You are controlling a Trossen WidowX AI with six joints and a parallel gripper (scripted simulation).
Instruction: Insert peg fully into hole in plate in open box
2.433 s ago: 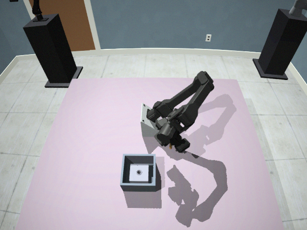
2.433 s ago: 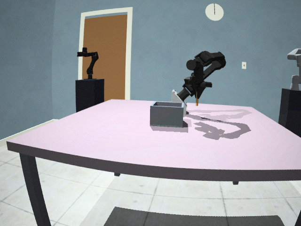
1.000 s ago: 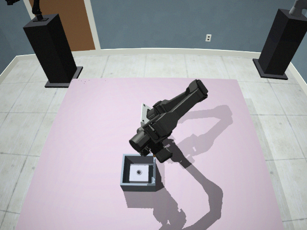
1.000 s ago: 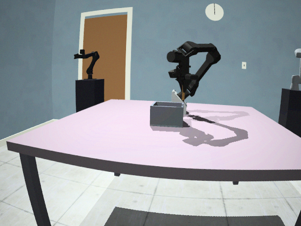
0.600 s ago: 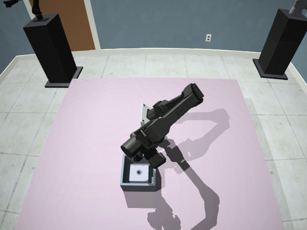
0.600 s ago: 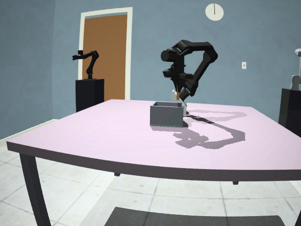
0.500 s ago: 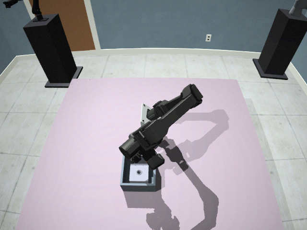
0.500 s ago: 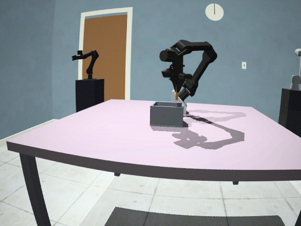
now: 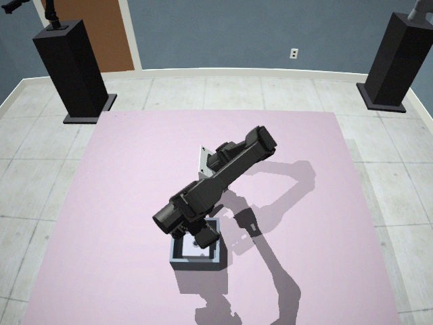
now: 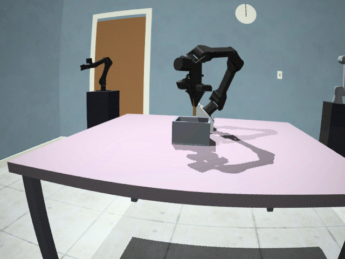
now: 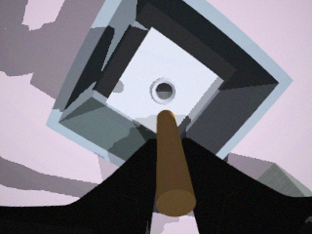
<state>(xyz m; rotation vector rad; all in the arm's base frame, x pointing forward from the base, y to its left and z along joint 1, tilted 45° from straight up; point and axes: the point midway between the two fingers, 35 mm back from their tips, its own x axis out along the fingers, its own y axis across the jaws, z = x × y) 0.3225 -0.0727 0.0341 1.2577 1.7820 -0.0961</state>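
The pale plate is 14 cm below my hand and 1 cm to the right of it. Also, from my hand: peg (4 cm below); grey box (16 cm below, 1 cm to the right).
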